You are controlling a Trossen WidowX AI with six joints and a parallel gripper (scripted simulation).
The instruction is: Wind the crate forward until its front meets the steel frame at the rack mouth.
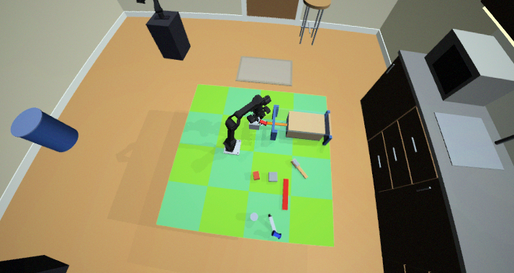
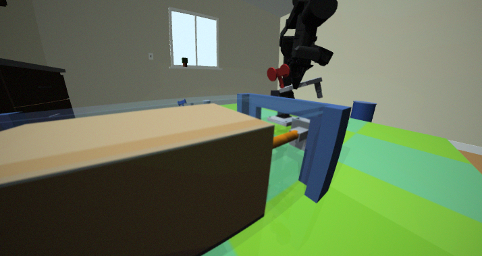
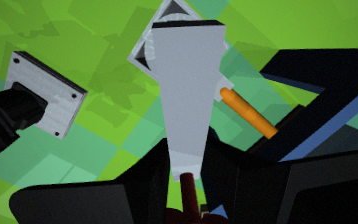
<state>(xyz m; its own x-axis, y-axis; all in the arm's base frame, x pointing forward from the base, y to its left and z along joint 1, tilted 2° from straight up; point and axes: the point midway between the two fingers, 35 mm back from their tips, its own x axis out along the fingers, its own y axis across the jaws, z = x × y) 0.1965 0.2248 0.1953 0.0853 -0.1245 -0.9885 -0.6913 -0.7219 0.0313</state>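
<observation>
The red knob is 30 mm ahead of my gripper tip, 30 mm to the right of it and 30 mm above it. From my gripper tip the other things lie so: blue steel frame (110 mm ahead, 60 mm to the left, 70 mm below); then grey winch (60 mm behind, 40 mm to the left, 150 mm below); then red-knobbed crank handle (20 mm above).
</observation>
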